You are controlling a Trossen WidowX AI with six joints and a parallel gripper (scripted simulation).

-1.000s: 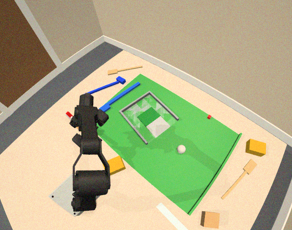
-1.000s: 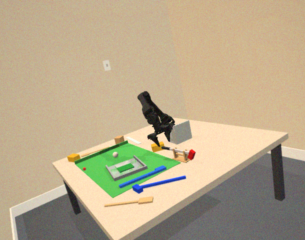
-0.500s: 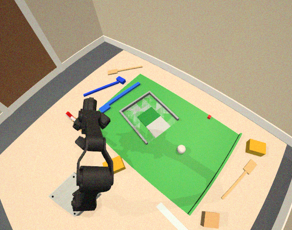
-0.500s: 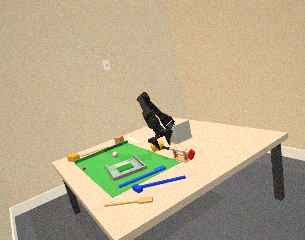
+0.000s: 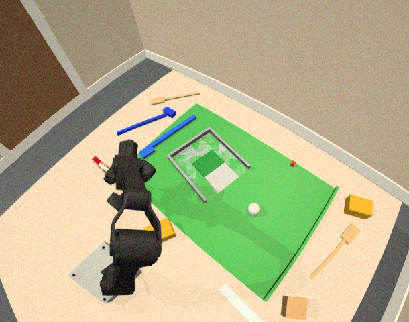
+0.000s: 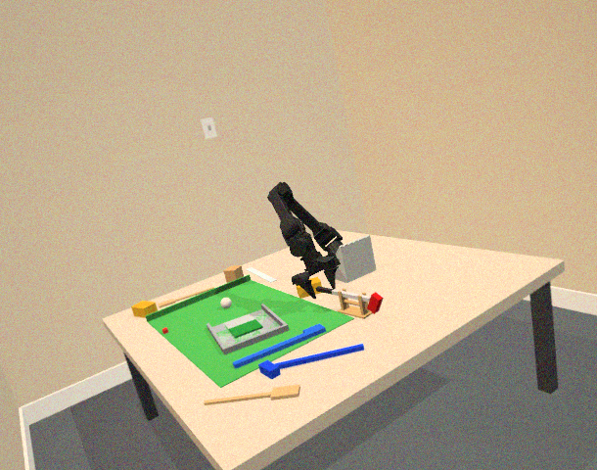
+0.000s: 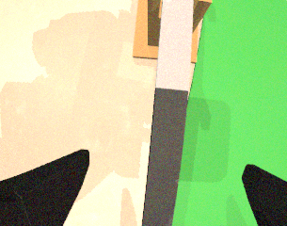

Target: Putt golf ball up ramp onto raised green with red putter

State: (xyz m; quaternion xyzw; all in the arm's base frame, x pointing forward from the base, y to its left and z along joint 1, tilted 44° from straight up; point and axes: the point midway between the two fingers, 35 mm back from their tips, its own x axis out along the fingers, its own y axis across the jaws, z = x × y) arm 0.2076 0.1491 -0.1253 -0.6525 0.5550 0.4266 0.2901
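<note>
Right now the wooden putter stand is 30 mm behind my gripper tip, 120 mm to the left of it and 20 mm below it. Also, from my gripper tip: white golf ball (260 mm ahead, 330 mm to the right, 20 mm below); blue putter (230 mm ahead, 290 mm to the left, 30 mm below); green mat (270 mm ahead, 180 mm to the right, 50 mm below).
</note>
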